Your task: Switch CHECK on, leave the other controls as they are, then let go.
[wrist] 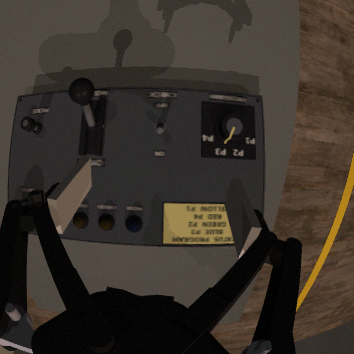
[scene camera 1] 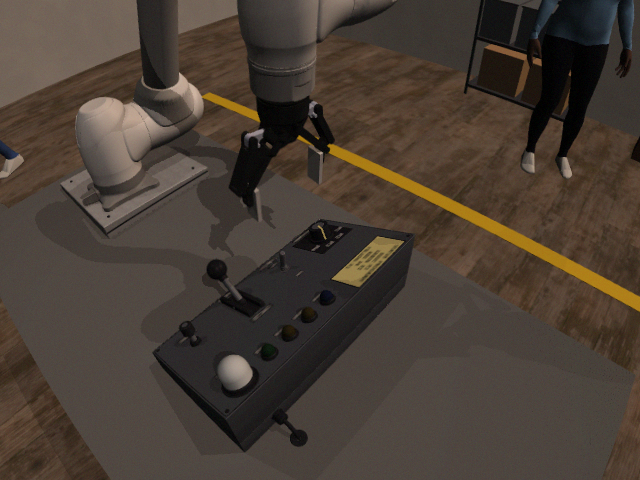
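Seen in the pictures: gripper, fingertip midpoint: (wrist: 158, 181) (scene camera 1: 286, 197); arm's base, origin of the base link: (scene camera 1: 123, 187).
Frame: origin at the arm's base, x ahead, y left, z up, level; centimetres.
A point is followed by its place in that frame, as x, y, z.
The CHECK switch (scene camera 1: 282, 260) @(63.6, 11.1, 8.8) (wrist: 160, 128) @(63.1, 11.7, 10.6) is a small metal toggle on the sloping top of a dark control box (scene camera 1: 361, 315) @(82.2, 14.8, 4.4) (wrist: 135, 175) @(71.6, 8.3, 9.0). In the wrist view its tip shows about midway between the OFF label (wrist: 161, 105) @(60.0, 11.3, 4.2) and the ON label (wrist: 159, 153) @(67.8, 11.9, 7.5); which way it tilts is hard to tell. My gripper (scene camera 1: 287, 200) @(65.3, 12.2, 25.7) (wrist: 158, 181) @(65.3, 12.2, 25.7) is open, with its two pale finger pads wide apart and nothing between them. It hangs above the box, apart from the toggle.
A ball-topped lever (scene camera 1: 232, 289) @(62.4, -0.8, 8.6) (wrist: 89, 114) @(62.1, -0.2, 8.6), a small knobbed switch (scene camera 1: 187, 329) @(65.1, -12.7, 10.0) (wrist: 29, 123) @(64.0, -11.5, 9.9) and a program dial (scene camera 1: 319, 232) @(63.1, 22.0, 8.8) (wrist: 233, 126) @(61.4, 23.3, 8.7) flank the toggle. A white dome (scene camera 1: 234, 372) @(81.2, -12.6, 16.6) and several coloured lamps line the near edge. A side crank (scene camera 1: 289, 426) @(87.6, -9.2, 0.1) sticks out near the table.
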